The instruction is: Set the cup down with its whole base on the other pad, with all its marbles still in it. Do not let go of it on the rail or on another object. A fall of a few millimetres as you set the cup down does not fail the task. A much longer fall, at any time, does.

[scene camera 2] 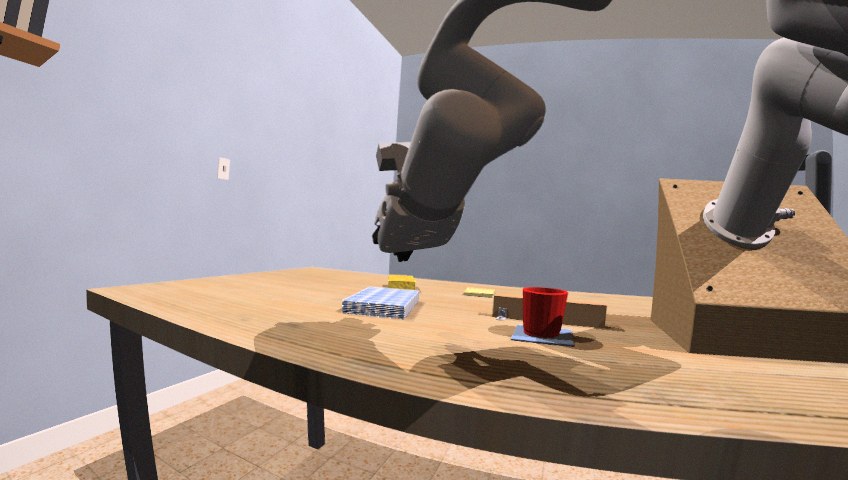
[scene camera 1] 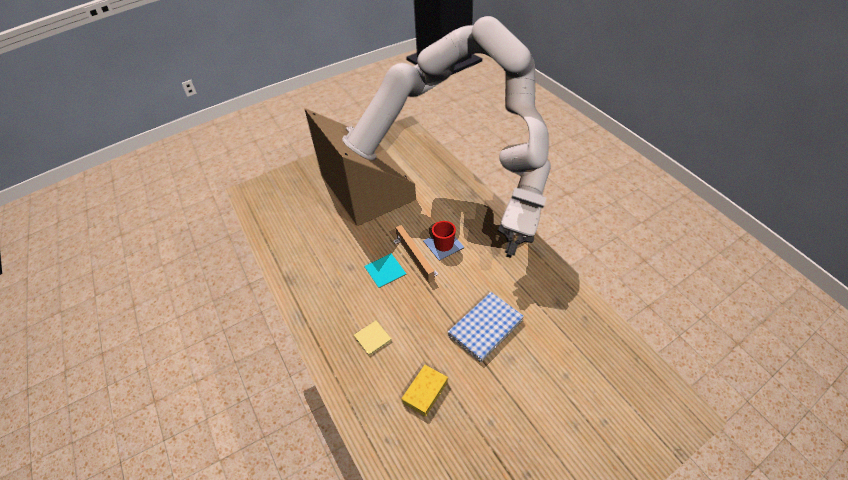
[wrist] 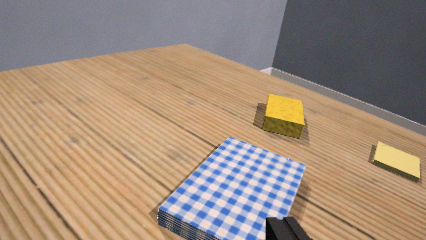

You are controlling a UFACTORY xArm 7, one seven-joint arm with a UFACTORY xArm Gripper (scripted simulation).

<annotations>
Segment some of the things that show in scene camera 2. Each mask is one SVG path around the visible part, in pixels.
The gripper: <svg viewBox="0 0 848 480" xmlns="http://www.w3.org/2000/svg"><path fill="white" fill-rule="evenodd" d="M373 243L378 244L381 251L393 253L394 256L397 255L398 262L408 261L414 250L445 245L451 239L460 223L465 200L463 199L458 209L450 217L440 221L427 221L409 213L402 204L398 203L399 198L396 196L385 195L376 214L375 225L378 228L372 234Z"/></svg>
A red cup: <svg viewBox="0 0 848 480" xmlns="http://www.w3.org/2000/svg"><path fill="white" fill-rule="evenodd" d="M524 288L524 333L528 334L528 336L542 338L559 336L568 292L553 288Z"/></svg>
</annotations>
